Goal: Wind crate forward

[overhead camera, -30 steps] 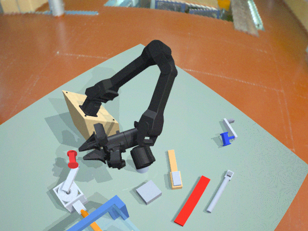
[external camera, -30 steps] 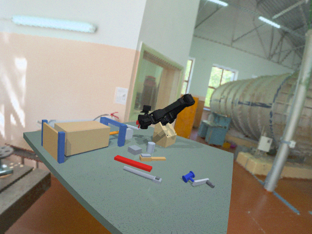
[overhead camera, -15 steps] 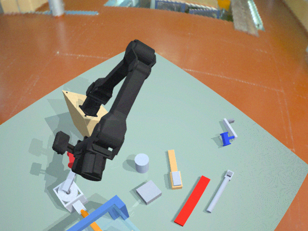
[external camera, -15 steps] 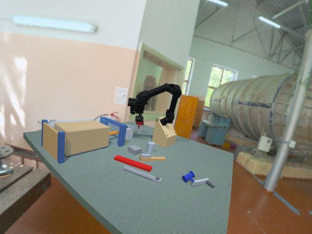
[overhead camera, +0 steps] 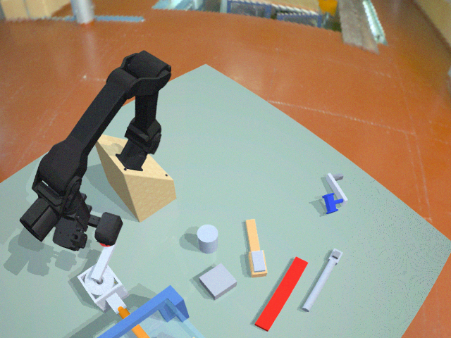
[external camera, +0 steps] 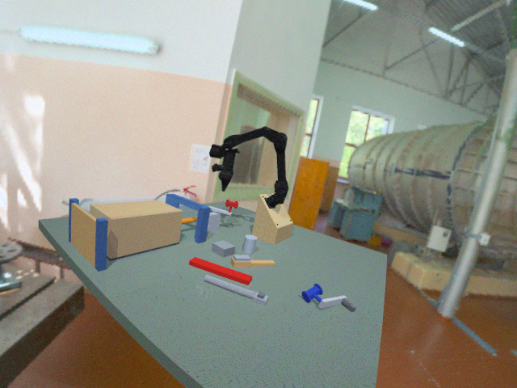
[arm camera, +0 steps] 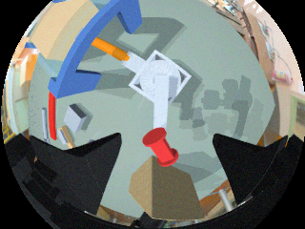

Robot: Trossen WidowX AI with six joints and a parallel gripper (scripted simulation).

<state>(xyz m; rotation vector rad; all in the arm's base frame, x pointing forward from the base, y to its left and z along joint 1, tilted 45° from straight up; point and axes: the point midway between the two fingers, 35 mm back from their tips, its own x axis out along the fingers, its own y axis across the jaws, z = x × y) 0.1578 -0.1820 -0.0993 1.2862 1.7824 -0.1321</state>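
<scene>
The winch handle lies 10 mm behind my gripper tip, 10 mm to the left of it and 110 mm below it. Also, from my gripper tip: pale grey winch: 20 mm ahead, 50 mm to the right, 190 mm below; then red knob: 30 mm behind, 40 mm to the left, 80 mm below; then blue frame: 190 mm ahead, 40 mm to the right, 110 mm below.
</scene>
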